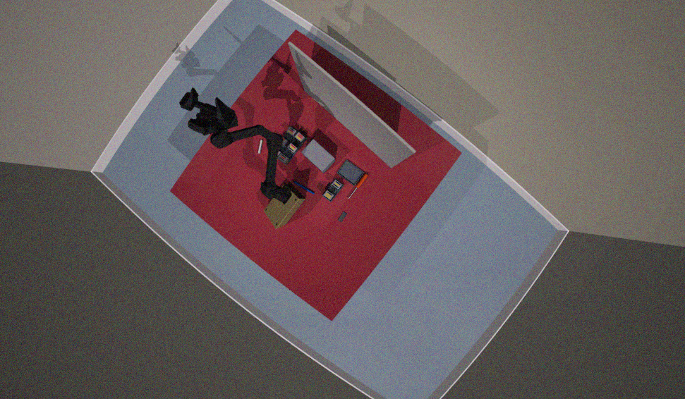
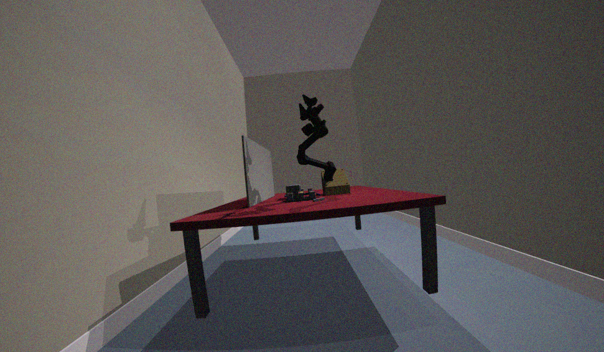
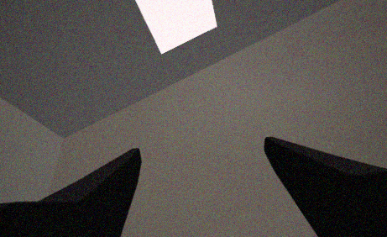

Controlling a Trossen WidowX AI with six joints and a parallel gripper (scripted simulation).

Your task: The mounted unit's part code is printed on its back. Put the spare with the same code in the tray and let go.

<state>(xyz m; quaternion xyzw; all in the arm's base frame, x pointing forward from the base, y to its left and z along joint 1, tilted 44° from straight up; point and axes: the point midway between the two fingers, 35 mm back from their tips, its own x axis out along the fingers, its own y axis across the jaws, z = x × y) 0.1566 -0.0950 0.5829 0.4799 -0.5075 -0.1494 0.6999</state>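
My gripper tip is 5 cm short of the grey spare block, 50 cm to the left of it and 60 cm above it. Round my gripper tip: blue pen 8 cm behind, 36 cm to the right, 64 cm below; flat grey tray 15 cm ahead, 52 cm to the right, 64 cm below; upright white panel 36 cm ahead, 34 cm to the right, 42 cm below.
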